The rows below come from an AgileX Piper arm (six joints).
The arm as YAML. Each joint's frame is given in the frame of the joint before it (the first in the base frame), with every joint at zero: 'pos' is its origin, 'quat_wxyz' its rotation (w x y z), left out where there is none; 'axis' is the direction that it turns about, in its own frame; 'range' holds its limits. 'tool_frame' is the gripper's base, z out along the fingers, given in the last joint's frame.
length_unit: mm
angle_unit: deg
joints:
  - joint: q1
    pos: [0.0, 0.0, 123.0]
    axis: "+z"
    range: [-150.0, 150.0]
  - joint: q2
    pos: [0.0, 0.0, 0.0]
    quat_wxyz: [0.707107, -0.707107, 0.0, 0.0]
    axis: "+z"
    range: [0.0, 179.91]
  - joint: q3
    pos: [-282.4, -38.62, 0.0]
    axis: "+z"
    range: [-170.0, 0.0]
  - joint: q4
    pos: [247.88, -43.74, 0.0]
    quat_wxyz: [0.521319, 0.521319, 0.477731, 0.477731]
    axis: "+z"
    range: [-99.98, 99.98]
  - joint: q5
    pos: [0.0, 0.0, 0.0]
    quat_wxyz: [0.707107, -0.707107, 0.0, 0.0]
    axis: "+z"
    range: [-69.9, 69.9]
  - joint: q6
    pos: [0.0, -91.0, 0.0]
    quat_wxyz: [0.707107, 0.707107, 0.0, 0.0]
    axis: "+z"
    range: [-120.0, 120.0]
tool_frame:
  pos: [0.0, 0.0, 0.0]
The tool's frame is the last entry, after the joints.
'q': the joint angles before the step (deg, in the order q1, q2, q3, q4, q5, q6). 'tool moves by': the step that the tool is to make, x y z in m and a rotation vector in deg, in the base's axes. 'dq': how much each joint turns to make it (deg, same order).
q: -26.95 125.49 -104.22 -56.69 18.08 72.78
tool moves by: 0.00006 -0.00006 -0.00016 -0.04 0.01 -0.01
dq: 0.00 0.03 0.00 -0.15 0.00 0.13
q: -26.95 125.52 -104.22 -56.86 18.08 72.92
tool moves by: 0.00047 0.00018 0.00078 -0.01 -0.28 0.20
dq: 0.00 0.00 -0.11 0.06 -0.27 0.00
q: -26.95 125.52 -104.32 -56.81 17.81 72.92
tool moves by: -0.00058 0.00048 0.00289 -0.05 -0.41 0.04
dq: 0.00 -0.35 0.06 -0.01 -0.12 0.14
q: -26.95 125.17 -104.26 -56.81 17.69 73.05
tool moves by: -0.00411 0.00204 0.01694 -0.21 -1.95 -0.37
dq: 0.00 -1.92 0.00 0.67 0.20 0.10
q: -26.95 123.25 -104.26 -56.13 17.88 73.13
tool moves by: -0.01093 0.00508 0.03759 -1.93 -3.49 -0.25
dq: 0.00 -4.26 0.00 0.14 0.38 -0.23
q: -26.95 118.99 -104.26 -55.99 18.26 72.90
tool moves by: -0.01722 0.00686 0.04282 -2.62 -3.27 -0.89
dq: 0.00 -5.08 0.00 0.01 1.37 -0.78
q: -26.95 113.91 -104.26 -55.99 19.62 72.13
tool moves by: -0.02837 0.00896 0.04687 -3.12 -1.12 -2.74
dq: 0.00 -6.24 0.00 1.66 4.49 -4.15
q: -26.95 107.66 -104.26 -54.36 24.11 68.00
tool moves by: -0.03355 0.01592 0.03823 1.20 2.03 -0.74
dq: 0.00 -6.67 -0.10 12.26 6.68 -13.68
